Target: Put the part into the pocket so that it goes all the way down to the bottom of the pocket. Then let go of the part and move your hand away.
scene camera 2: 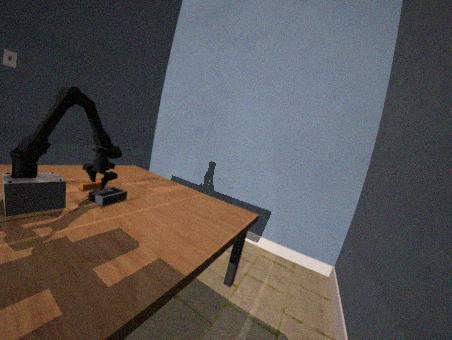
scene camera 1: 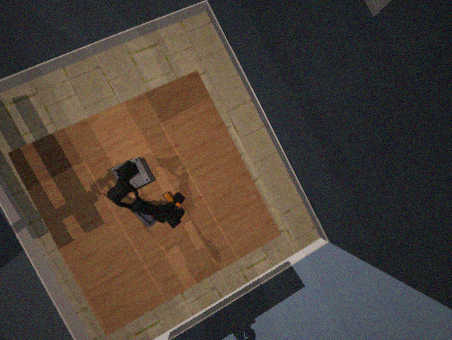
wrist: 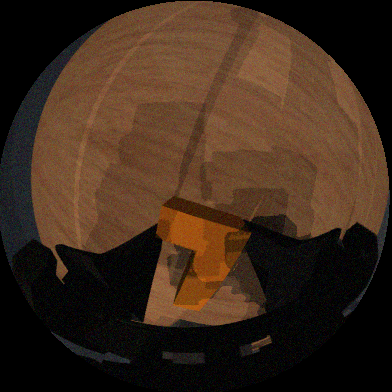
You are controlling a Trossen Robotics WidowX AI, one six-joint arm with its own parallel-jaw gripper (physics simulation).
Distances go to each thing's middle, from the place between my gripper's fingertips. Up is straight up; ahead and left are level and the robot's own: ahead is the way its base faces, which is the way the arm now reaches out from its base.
Scene:
My gripper is now 4 cm past the orange part (wrist: 216, 238), 1 cm to the left of it and 1 cm below it.

